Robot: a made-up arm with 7 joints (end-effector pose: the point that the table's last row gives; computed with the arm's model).
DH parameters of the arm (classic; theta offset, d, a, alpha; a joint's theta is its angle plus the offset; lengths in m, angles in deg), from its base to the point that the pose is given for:
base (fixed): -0.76 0 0.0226 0
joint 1: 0.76 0.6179 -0.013 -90
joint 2: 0 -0.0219 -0.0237 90
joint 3: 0 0.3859 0.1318 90
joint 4: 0 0.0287 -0.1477 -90
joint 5: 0 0.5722 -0.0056 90
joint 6: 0 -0.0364 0.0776 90
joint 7: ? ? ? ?
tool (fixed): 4.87 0.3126 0 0
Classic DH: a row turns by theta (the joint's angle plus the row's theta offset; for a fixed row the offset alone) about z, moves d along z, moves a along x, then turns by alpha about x.
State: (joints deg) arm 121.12 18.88 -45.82 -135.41 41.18 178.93 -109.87
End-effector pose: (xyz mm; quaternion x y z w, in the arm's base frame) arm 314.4 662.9 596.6 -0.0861 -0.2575 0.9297 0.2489
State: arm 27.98 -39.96 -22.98 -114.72 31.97 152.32 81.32
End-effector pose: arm 460.1 -148.5 1326.8 0.6501 -0.1599 -0.5715 0.4745
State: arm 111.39 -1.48 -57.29 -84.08 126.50 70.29 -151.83
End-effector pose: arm 515.4 580.5 1281.6 -0.6058 0.6254 -0.3848 0.3062
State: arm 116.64 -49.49 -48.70 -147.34 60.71 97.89 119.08
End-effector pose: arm 341.2 502.5 892.9 -0.2306 0.6926 -0.3108 0.6088
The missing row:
joint 7: 4.28 0.3375 -0.0283 -178.86
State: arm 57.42 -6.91 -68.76 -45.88 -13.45 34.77 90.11
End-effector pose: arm 471.9 -212.5 1479.4 -0.0592 0.0416 -0.8202 0.5674
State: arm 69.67 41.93 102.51 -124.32 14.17 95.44 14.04
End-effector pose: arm -639.1 186.0 861.2 -0.1912 0.4468 0.8672 0.1087
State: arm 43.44 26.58 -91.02 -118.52 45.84 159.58 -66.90
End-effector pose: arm 574.6 -567.5 900.4 -0.2886 -0.2515 -0.0500 0.9225
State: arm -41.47 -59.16 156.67 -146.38 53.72 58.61 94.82
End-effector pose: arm -81.7 321.9 71.7 -0.8338 -0.0028 -0.3319 0.4411
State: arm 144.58 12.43 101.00 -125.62 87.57 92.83 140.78
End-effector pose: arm -306.1 -701.4 811.2 -0.6565 -0.3661 0.3840 0.5362
